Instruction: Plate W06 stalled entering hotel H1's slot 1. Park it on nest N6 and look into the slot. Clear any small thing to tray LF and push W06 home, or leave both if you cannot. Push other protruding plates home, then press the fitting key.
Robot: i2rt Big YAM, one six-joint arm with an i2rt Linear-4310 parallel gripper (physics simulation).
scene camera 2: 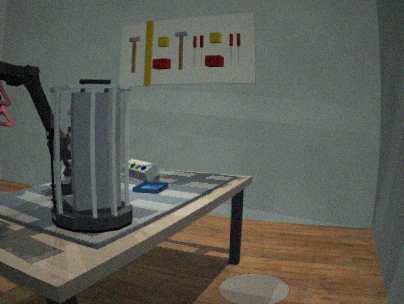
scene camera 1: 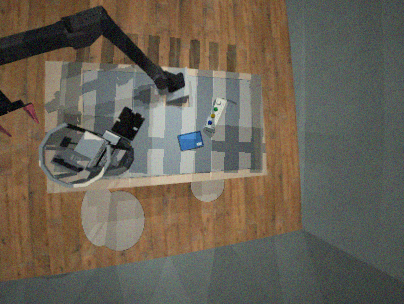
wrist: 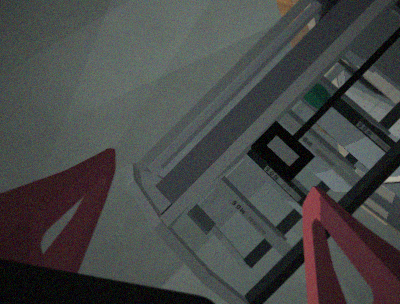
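Pixels of known places: gripper, fingertip midpoint: [scene camera 2: 11, 115] [scene camera 1: 25, 129] [wrist: 212, 177]; arm's base, origin of the base link: [scene camera 1: 176, 83].
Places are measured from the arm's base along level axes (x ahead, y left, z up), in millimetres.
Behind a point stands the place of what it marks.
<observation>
My gripper [scene camera 1: 19, 122] [scene camera 2: 10, 114] {x 239, y -656, z 237 mm} [wrist: 212, 177] {x 239, y -656, z 237 mm} is open and empty, left of the table in scene camera 1, with its red fingertips wide apart. In the wrist view, the grey storage tower's side panel [wrist: 255, 107] {x 347, y -567, z 165 mm} runs diagonally beyond the fingers. Pale plate edges with small, blurred labels, such as a plate [wrist: 245, 215], show in its slots; I cannot tell which is W06. A green thing [wrist: 317, 95] {x 367, y -491, z 89 mm} shows among them. The blue tray [scene camera 1: 191, 140] {x 362, y 44, z -74 mm} [scene camera 2: 150, 188] {x 357, y 48, z -77 mm} lies flat on the table. The white key box [scene camera 1: 215, 115] {x 230, y 211, z -4 mm} [scene camera 2: 145, 171] {x 291, y 148, z -24 mm} has coloured keys. Nest N6 cannot be identified.
The round cage's dark base [scene camera 2: 92, 221] {x 442, y -560, z -44 mm} stands around the tower at the table's near left. A black slotted block [scene camera 1: 129, 124] {x 214, y -316, z -17 mm} lies beside it. The arm's base [scene camera 1: 170, 81] {x 23, y -42, z 79 mm} stands at the table's back. Black bars [wrist: 372, 175] {x 261, y -480, z 135 mm} cross the tower front in the wrist view.
</observation>
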